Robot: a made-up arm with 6 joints.
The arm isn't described. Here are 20 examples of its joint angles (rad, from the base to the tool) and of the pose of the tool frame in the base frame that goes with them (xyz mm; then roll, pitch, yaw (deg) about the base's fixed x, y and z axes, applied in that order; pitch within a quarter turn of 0, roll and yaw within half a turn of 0).
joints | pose
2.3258 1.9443 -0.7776 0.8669 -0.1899 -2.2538 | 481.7 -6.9 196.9 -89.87 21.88 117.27
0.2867 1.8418 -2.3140 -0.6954 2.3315 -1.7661 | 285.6 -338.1 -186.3 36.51 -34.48 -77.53
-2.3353 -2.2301 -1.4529 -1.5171 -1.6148 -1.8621 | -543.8 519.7 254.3 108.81 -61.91 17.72
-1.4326 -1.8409 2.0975 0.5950 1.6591 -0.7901 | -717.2 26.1 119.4 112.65 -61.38 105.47
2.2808 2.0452 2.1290 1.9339 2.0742 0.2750 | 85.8 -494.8 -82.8 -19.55 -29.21 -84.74
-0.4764 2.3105 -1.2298 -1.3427 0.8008 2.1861 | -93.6 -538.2 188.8 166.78 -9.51 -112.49
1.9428 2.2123 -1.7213 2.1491 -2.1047 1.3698 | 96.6 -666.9 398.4 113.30 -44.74 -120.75
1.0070 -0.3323 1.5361 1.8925 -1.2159 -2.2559 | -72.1 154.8 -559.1 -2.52 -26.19 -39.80
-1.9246 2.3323 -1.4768 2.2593 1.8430 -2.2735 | 251.8 -371.6 201.1 -124.82 64.79 50.77
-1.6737 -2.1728 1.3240 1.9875 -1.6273 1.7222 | -448.2 355.3 726.3 134.63 -62.68 12.97
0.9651 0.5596 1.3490 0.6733 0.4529 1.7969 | -560.4 12.1 257.3 123.15 -45.70 146.38
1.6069 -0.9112 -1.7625 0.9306 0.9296 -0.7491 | 224.0 204.2 227.4 -131.54 -23.99 60.51
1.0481 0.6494 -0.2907 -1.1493 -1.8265 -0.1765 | -201.8 -26.0 -83.5 106.63 -3.63 49.87
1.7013 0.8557 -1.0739 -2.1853 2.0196 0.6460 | 37.1 -71.4 -78.7 174.26 45.69 13.25
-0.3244 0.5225 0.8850 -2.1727 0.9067 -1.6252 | 58.1 -200.4 392.9 113.01 -33.51 -158.30
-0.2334 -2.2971 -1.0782 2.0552 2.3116 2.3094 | -393.7 -11.4 -772.8 -42.55 24.09 -104.21
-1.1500 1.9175 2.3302 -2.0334 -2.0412 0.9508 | 379.2 -370.9 304.4 61.64 -31.02 1.28
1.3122 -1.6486 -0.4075 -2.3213 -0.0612 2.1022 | 263.1 -58.4 148.3 -77.09 -53.48 -23.98
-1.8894 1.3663 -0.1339 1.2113 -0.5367 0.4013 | -32.6 -334.3 71.1 17.85 2.09 -90.30
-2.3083 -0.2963 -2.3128 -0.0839 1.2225 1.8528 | 331.9 303.1 180.3 136.17 0.77 -41.11
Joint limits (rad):
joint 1: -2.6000..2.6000
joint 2: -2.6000..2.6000
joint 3: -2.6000..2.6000
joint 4: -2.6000..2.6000
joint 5: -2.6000..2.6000
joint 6: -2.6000..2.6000
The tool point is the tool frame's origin. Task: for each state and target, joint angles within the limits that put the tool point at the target. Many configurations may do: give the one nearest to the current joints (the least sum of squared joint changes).
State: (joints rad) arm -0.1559 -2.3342 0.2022 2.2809 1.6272 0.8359
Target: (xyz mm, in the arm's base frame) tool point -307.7 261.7 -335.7
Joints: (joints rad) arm -0.1955 -2.1839 -0.0078 2.3213 1.5731 0.3420
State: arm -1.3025 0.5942 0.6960 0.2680 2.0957 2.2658
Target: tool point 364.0 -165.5 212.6
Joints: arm -0.8798 1.3042 0.6184 0.3877 1.5225 2.0062
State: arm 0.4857 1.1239 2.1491 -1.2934 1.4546 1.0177
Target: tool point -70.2 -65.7 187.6
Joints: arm 0.3741 1.6891 2.1361 -1.5377 1.6369 1.0325
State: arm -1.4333 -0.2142 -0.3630 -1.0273 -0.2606 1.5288
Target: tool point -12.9 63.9 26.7
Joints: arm -1.4448 -0.4006 0.0811 -1.0267 -0.1848 1.0182
